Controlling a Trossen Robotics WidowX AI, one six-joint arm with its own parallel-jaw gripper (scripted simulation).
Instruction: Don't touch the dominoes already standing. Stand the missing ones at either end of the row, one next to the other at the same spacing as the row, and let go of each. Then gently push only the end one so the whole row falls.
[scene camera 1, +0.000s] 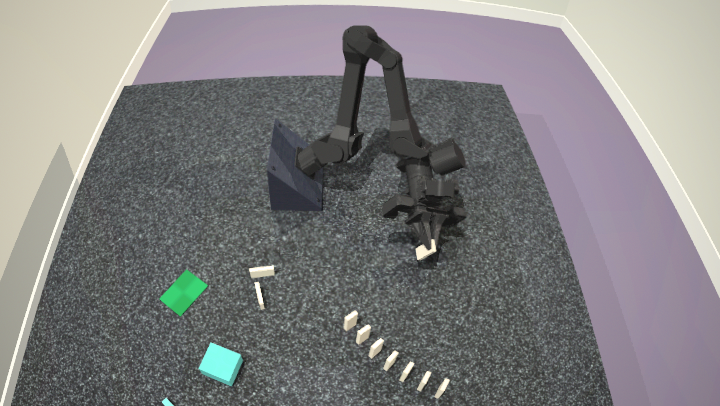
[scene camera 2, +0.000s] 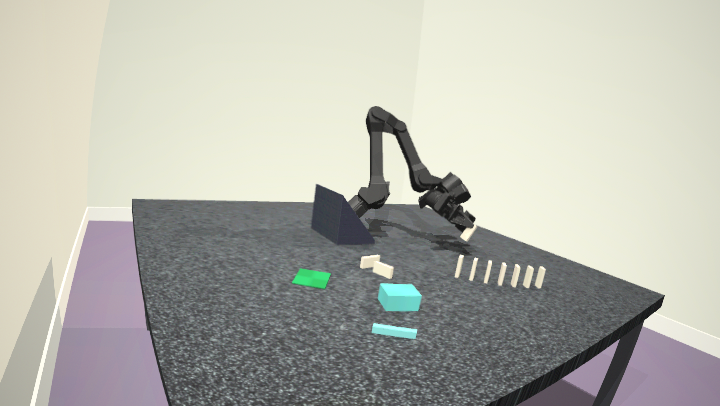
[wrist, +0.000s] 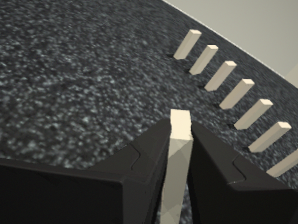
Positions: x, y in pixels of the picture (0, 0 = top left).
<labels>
My gripper shows in scene camera 1, in scene camera 2 (474, 227) and in the wrist view. A cyan cube shows in scene camera 1 and in scene camera 2; in the wrist view it is out of frame. One and the same spot on my gripper: (wrist: 133, 178) is (scene camera 1: 439, 217). One and the same spot on the cyan cube: (scene camera 1: 219, 363) is (scene camera 2: 402, 290).
</labels>
